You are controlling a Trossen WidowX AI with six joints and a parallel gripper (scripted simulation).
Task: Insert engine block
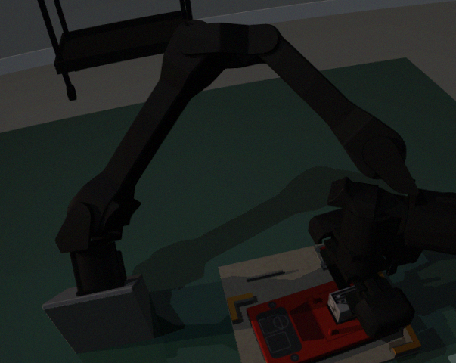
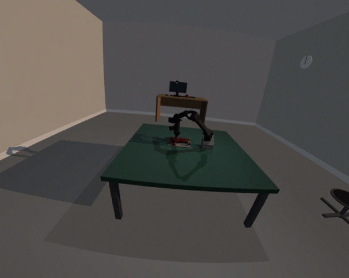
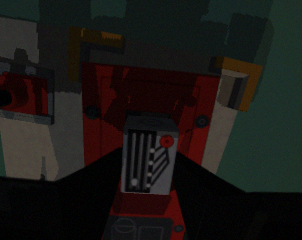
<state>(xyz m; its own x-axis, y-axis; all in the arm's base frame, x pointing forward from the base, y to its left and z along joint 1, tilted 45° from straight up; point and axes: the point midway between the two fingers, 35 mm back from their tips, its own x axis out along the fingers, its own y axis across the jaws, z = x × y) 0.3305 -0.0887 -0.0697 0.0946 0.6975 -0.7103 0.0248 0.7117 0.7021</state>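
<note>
The grey holder is 11 cm to the left of my gripper tip, 3 cm ahead of it and 1 cm below it. From my gripper tip the other things lie so: engine block (1 cm below).
</note>
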